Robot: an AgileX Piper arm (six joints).
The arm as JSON. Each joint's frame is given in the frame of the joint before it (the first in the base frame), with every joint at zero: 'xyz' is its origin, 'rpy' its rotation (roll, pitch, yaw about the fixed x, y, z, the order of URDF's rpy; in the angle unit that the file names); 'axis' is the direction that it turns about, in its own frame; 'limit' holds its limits. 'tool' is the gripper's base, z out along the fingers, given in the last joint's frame.
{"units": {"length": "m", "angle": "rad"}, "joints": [
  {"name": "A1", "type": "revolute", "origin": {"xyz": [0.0, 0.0, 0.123], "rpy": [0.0, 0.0, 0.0]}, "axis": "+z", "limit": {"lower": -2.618, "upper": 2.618}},
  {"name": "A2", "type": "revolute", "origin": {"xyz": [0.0, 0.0, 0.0], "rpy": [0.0, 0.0, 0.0]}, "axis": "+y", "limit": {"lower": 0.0, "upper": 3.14}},
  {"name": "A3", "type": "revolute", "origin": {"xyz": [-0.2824, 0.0, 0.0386], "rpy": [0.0, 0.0, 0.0]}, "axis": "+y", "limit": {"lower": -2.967, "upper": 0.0}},
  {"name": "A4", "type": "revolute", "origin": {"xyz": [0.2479, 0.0, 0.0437], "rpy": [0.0, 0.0, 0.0]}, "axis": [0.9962, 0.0, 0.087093], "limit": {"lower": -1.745, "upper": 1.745}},
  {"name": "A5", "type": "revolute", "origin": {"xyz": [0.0, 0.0, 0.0], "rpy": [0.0, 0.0, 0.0]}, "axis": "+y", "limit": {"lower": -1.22, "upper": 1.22}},
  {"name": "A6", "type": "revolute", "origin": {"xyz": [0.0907, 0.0, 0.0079], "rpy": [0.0, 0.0, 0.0]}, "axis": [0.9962, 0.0, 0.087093], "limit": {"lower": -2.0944, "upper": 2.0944}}
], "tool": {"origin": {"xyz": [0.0, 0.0, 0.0], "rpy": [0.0, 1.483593, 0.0]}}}
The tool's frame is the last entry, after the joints.
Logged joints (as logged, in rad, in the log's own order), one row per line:
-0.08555 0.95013 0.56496 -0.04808 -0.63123 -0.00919
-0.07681 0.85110 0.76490 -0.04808 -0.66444 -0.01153
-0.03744 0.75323 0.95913 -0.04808 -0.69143 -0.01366
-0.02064 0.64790 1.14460 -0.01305 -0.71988 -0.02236
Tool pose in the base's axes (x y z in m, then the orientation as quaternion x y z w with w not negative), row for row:
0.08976 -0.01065 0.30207 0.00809 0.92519 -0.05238 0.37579
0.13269 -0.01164 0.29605 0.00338 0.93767 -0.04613 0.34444
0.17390 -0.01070 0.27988 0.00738 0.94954 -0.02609 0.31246
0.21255 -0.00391 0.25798 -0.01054 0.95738 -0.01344 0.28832
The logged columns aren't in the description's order. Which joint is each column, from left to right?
Columns, left to right: A4, A5, A2, A1, A3, A6.
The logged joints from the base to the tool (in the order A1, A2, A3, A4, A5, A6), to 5 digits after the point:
-0.04808 0.56496 -0.63123 -0.08555 0.95013 -0.00919
-0.04808 0.76490 -0.66444 -0.07681 0.85110 -0.01153
-0.04808 0.95913 -0.69143 -0.03744 0.75323 -0.01366
-0.01305 1.14460 -0.71988 -0.02064 0.64790 -0.02236

